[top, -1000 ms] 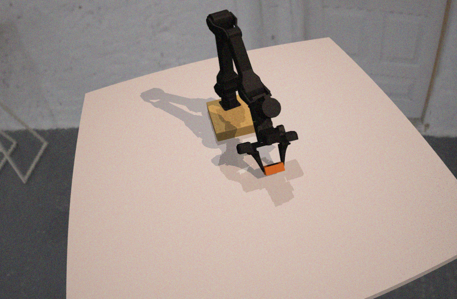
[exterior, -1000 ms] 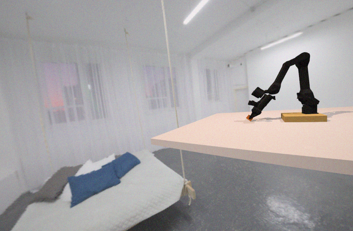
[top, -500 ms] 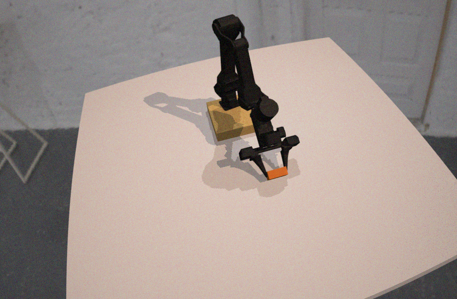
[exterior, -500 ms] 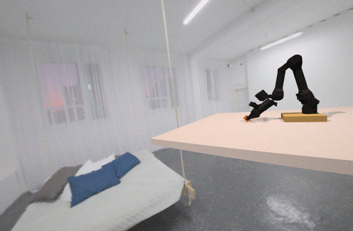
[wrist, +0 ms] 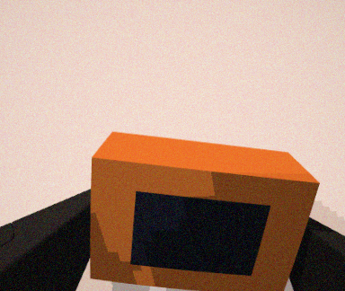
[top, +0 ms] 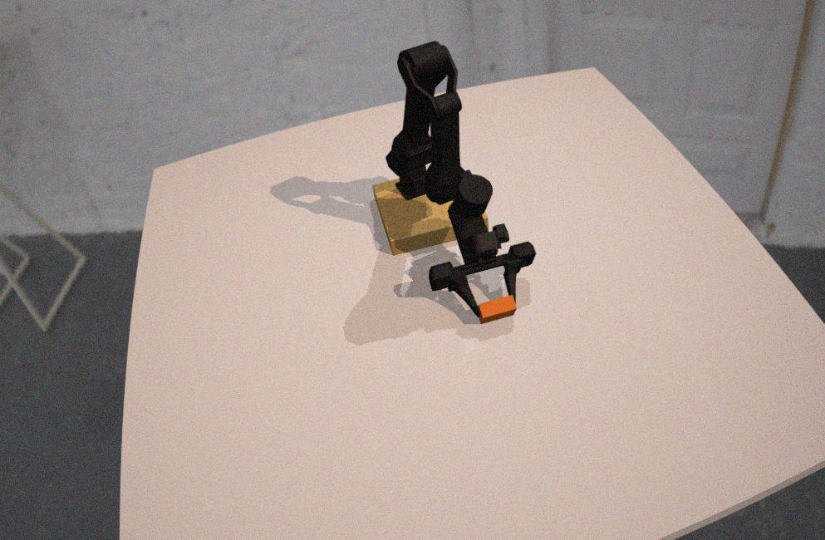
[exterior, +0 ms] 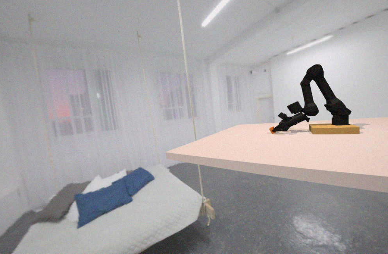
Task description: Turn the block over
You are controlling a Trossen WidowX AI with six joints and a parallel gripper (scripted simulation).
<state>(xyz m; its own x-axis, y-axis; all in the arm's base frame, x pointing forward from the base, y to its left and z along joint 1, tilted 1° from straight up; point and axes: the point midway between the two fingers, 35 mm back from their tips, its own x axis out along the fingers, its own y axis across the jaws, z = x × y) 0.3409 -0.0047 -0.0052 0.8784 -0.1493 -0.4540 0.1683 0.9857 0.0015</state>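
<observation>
Right now the orange block is 10 mm behind my gripper tip and 10 mm above it.
</observation>
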